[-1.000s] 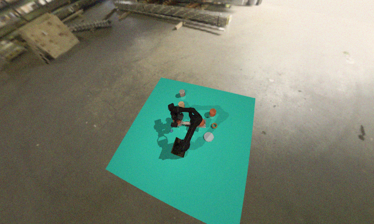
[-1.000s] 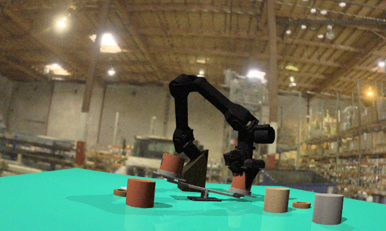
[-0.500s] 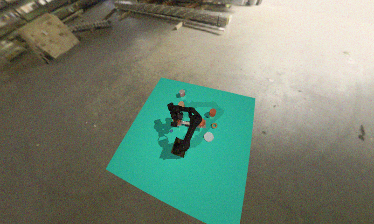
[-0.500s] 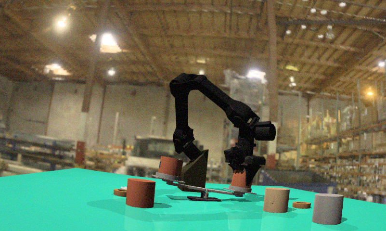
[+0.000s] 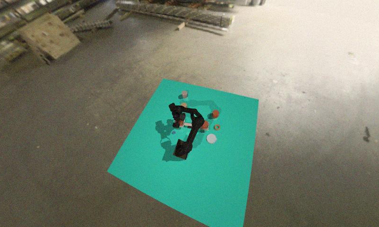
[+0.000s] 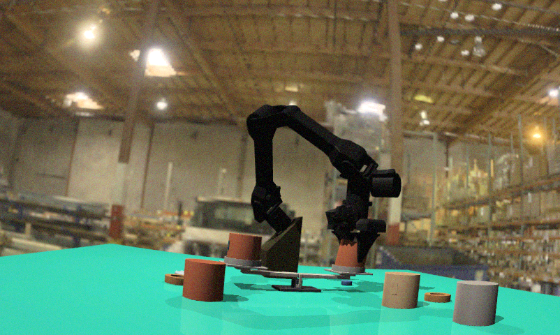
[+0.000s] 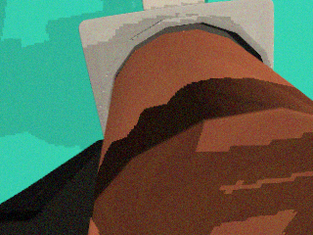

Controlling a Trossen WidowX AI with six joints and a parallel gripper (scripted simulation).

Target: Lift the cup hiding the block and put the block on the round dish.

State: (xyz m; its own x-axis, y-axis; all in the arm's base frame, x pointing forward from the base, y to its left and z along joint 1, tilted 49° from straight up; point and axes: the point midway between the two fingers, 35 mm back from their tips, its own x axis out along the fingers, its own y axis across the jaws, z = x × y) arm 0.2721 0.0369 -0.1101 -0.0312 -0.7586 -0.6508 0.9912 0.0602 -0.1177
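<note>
My gripper tip is 11 cm past the small blue disc, 7 cm above it and 4 cm to the right of it. Also, from my gripper tip: tan cylinder: 22 cm ahead, 4 cm below, 1 cm to the left; then small balance: 14 cm to the right, 4 cm below, 2 cm ahead; then grey block: 1 cm to the right, 1 cm below.
</note>
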